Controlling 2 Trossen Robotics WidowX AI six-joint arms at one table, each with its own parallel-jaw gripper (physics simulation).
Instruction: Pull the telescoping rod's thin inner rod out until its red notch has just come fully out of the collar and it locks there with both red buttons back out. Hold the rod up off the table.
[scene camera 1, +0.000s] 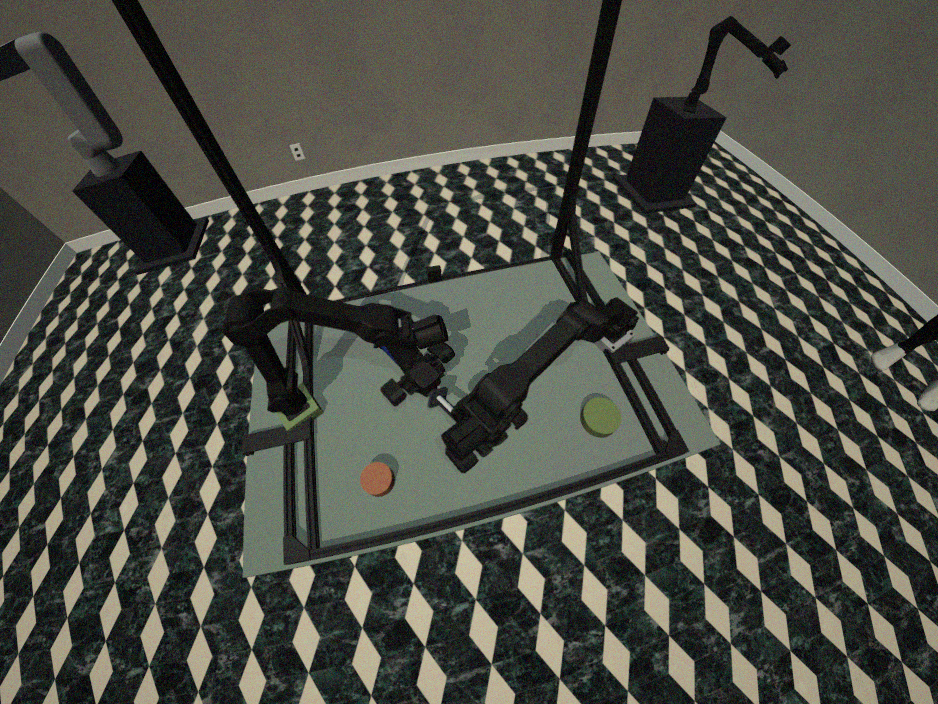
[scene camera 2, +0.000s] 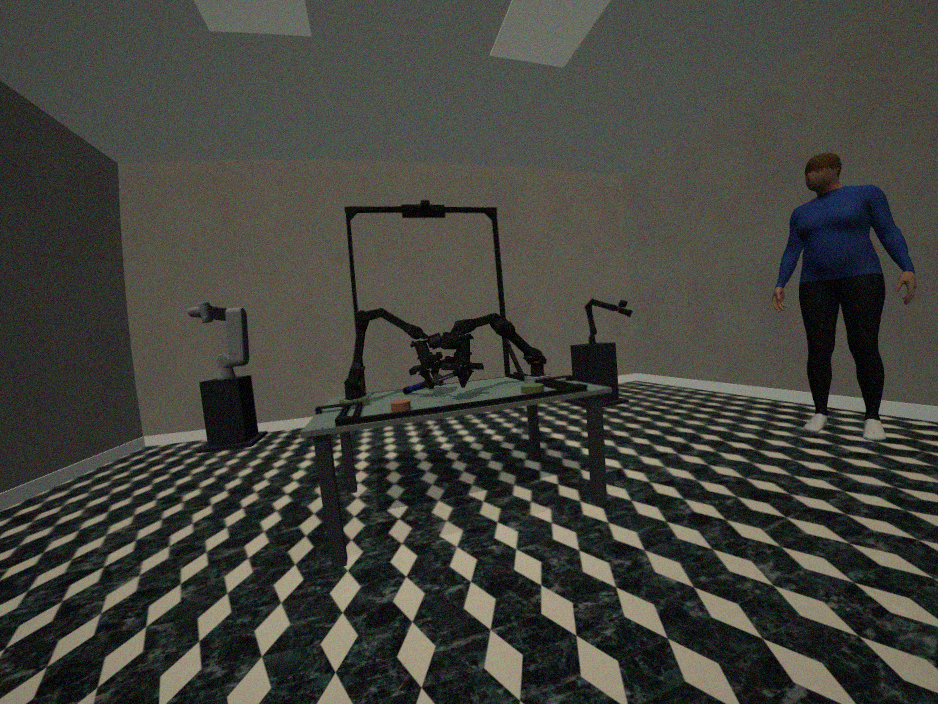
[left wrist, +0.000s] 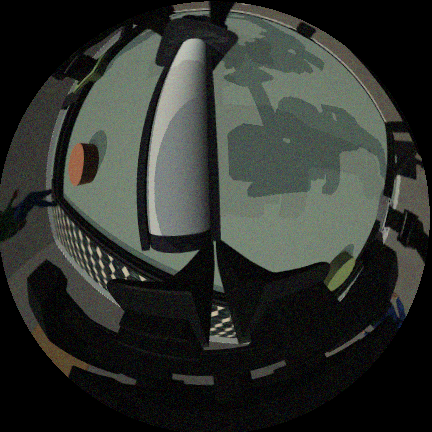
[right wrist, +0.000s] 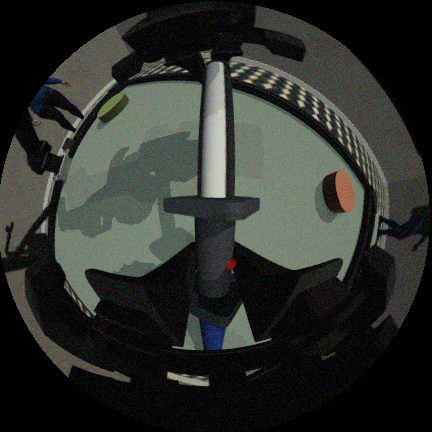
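Note:
The telescoping rod has a blue outer tube (right wrist: 212, 336) (scene camera 2: 416, 386), a dark grey collar (right wrist: 211, 238) and a white thin inner rod (right wrist: 213, 132) (left wrist: 181, 153) (scene camera 1: 443, 402). My right gripper (right wrist: 212, 246) (scene camera 1: 425, 380) is shut on the collar and holds the rod above the table (scene camera 1: 536, 314). One red button (right wrist: 231, 264) shows on the collar beside a finger. My left gripper (left wrist: 213, 244) (scene camera 1: 459, 419) is shut and empty. In the left wrist view the white rod's capped end lies just left of its fingers.
An orange disc (scene camera 1: 377, 478) (left wrist: 82, 164) (right wrist: 340, 191) lies near the table's front left. A green disc (scene camera 1: 601, 415) (left wrist: 340, 271) (right wrist: 112, 106) lies at the right. Black gantry posts (scene camera 1: 578, 154) stand at the table's back. A person (scene camera 2: 804, 280) stands far right.

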